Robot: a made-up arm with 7 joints.
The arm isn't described. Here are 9 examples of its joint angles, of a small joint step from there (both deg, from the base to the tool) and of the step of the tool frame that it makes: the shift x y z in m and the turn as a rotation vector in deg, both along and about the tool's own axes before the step.
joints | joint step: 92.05 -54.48 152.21 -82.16 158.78 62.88 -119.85 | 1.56 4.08 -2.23 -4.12 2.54 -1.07 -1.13
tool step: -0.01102 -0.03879 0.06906 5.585 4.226 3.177
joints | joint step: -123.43 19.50 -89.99 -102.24 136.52 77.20 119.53 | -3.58 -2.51 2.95 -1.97 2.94 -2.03 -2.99
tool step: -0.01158 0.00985 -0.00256 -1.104 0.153 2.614
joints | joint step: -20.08 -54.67 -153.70 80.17 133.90 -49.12 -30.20 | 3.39 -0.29 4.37 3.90 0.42 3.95 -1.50
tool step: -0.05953 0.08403 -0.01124 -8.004 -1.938 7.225
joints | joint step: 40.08 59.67 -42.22 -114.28 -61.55 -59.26 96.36 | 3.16 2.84 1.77 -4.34 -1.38 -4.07 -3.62
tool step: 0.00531 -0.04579 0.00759 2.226 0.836 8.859
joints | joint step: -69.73 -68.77 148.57 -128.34 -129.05 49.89 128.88 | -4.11 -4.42 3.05 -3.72 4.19 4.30 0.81
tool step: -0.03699 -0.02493 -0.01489 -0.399 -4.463 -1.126
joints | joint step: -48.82 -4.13 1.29 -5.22 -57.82 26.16 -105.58 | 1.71 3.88 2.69 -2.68 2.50 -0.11 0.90
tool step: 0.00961 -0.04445 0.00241 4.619 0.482 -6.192
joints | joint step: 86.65 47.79 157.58 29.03 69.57 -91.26 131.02 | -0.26 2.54 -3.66 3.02 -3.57 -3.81 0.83
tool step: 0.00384 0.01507 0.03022 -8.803 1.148 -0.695
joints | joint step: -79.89 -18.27 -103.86 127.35 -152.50 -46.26 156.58 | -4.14 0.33 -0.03 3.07 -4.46 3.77 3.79
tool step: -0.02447 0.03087 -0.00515 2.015 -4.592 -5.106
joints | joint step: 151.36 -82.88 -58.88 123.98 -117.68 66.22 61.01 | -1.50 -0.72 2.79 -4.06 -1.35 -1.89 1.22
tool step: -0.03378 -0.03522 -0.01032 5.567 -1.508 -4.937
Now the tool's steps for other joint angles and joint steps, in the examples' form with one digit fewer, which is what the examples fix.
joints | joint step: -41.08 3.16 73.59 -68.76 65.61 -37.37 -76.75 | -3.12 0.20 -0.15 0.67 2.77 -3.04 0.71
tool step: 0.0159 0.0005 -0.0114 -0.03 0.06 -2.19
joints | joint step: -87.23 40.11 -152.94 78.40 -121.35 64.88 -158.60 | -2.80 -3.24 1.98 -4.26 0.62 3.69 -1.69
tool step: -0.0099 0.0162 0.0130 3.92 0.58 1.73
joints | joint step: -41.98 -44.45 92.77 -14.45 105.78 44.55 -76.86 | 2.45 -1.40 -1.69 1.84 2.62 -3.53 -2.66
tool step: 0.0094 -0.0102 0.0239 1.84 -2.06 0.13
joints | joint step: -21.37 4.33 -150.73 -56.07 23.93 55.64 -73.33 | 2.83 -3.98 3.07 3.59 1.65 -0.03 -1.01
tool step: 0.0339 0.0978 0.0304 -1.54 4.11 -7.72
